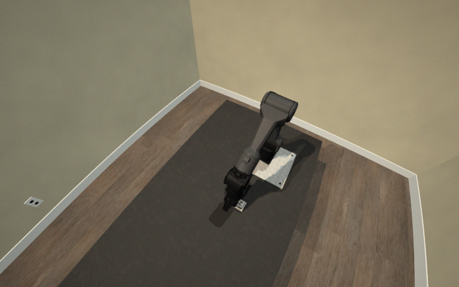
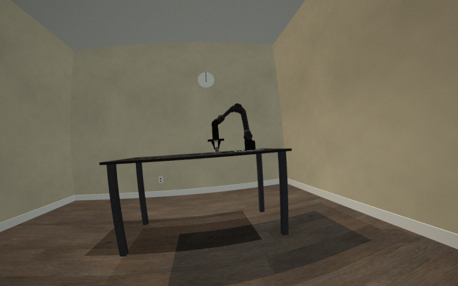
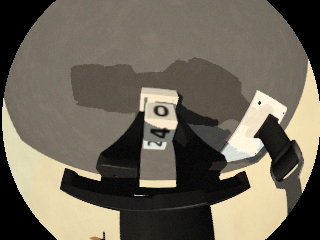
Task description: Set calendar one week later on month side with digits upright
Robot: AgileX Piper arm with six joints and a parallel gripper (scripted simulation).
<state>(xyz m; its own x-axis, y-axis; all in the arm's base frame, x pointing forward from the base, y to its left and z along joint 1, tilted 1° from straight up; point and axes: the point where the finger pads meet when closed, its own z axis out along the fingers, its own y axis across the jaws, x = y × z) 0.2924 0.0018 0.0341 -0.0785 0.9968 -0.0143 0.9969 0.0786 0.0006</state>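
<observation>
The white tray lies 20 mm to the left of my hand and 30 mm below it.
</observation>
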